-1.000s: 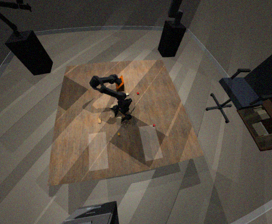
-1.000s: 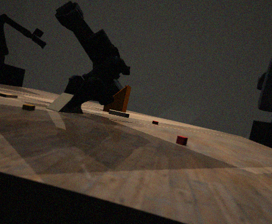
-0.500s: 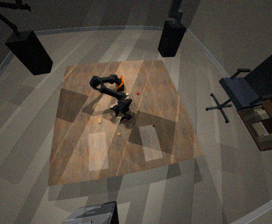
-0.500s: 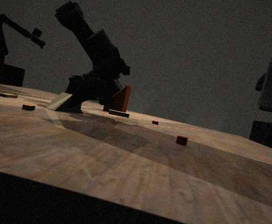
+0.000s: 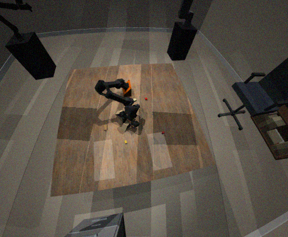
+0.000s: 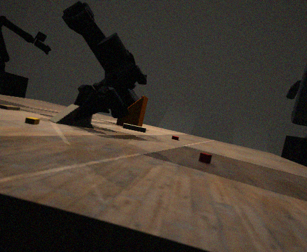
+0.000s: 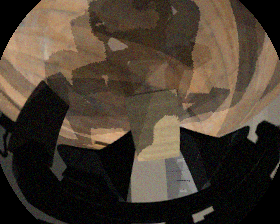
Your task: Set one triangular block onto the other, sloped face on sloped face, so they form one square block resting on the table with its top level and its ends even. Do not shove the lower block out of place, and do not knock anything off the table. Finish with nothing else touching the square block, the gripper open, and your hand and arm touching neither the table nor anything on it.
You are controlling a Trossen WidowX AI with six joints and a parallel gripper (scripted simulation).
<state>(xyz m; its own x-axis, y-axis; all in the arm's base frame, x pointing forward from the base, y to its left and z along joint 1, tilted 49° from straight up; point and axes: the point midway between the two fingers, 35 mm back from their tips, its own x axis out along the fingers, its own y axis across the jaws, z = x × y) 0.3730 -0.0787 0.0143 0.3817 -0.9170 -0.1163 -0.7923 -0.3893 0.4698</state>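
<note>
The yellow piece lies 13 cm ahead of my gripper tip, 2 cm to the right of it and 1 cm below it. Round my gripper tip: dark flat piece 3 cm behind, 17 cm to the right, 1 cm below; then pale triangular block 1 cm above.
</note>
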